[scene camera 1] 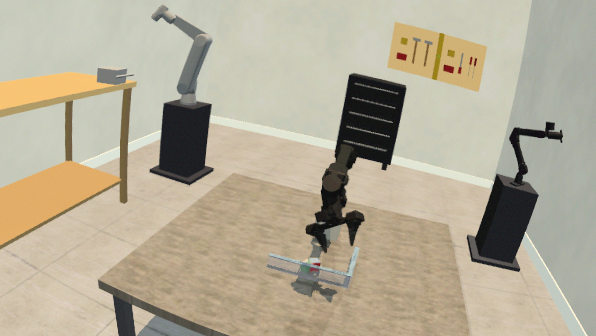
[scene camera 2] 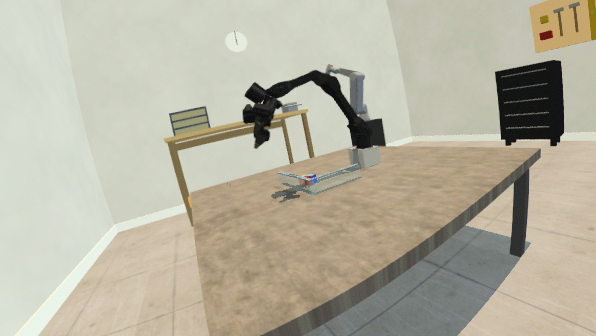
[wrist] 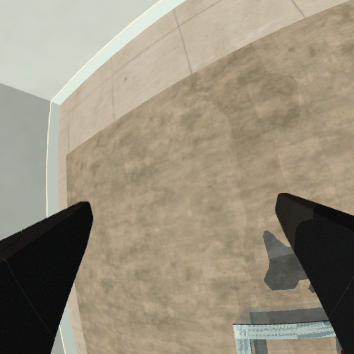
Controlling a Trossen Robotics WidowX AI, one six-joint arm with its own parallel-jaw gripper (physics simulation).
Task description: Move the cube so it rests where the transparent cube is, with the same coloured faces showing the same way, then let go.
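Pixels of known places: gripper, fingertip midpoint: (scene camera 1: 338, 249) (scene camera 2: 255, 141) (wrist: 185, 206); arm's base, origin of the base link: (scene camera 2: 364, 147).
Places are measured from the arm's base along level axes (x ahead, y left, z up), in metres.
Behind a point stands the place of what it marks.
A small cube (scene camera 1: 314, 264) (scene camera 2: 307, 181) with coloured faces is by the low clear walls; red, white and green show in scene camera 1, red and blue in scene camera 2. Pale, see-through patches overlap it, and I cannot clearly separate the transparent cube from it. My gripper (scene camera 1: 339, 247) @(x 0.558, y 0.119, z 0.148 m) (scene camera 2: 259, 142) @(x 0.558, y 0.119, z 0.148 m) (wrist: 185, 206) @(x 0.558, y 0.119, z 0.148 m) is open and empty, high above the table, with its fingers wide apart. In the wrist view bare table lies between the fingers, and a tiny red bit shows at the bottom right edge.
Two low clear walls (scene camera 1: 330, 274) @(x 0.416, y 0.100, z -0.042 m) (scene camera 2: 340, 180) @(x 0.276, y 0.173, z -0.069 m) (wrist: 285, 330) @(x 0.406, y 0.112, z -0.030 m) meet in a corner on the wooden table (scene camera 1: 200, 250) @(x 0.463, y -0.407, z -0.089 m) (scene camera 2: 260, 260) @(x 0.693, y 0.484, z -0.090 m) (wrist: 165, 240) @(x 0.528, y 0.316, z -0.090 m), close around the cube. My arm's pale base (scene camera 2: 369, 156) @(x 0.018, y 0.053, z -0.040 m) stands behind them. The gripper's shadow falls beside the walls.
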